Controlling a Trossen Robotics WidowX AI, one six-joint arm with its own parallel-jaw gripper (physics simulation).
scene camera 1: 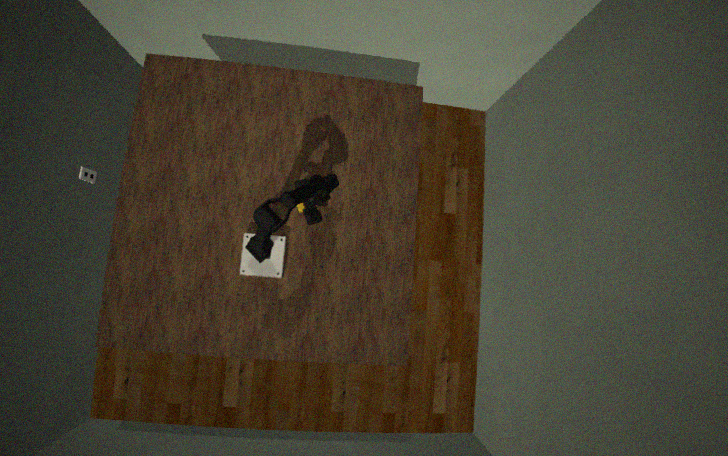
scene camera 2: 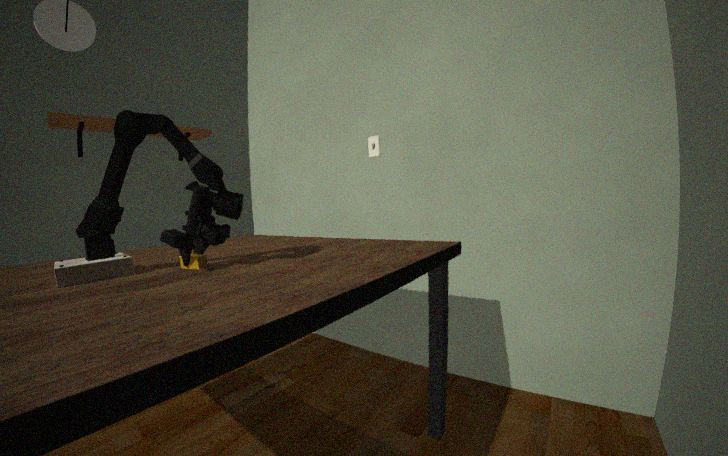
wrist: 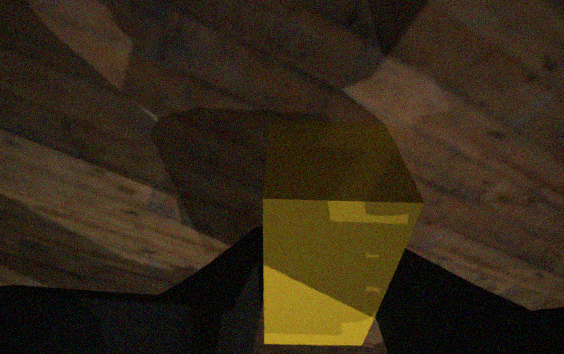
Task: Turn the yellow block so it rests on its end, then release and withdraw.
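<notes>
The yellow block (scene camera 1: 300, 207) (scene camera 2: 198, 262) (wrist: 320, 240) lies on its long side, on or very near the brown table (scene camera 1: 188, 161) (scene camera 2: 134, 322). In the scene camera 1 view it is a small patch beside the dark arm. My gripper (scene camera 2: 192, 260) (wrist: 314, 241) points down and is shut on the block, with one finger on each side of it in the wrist view. The fingers hide parts of the block's sides. In the scene camera 2 view a fingertip crosses the front of the block. The fingertips are hard to make out in the scene camera 1 view.
The arm's white base plate (scene camera 1: 276, 265) (scene camera 2: 94, 272) stands on the table near the block. The table's right edge lies beyond the gripper in the scene camera 1 view. A wooden rail with hooks (scene camera 2: 64, 121) hangs on the wall behind the arm.
</notes>
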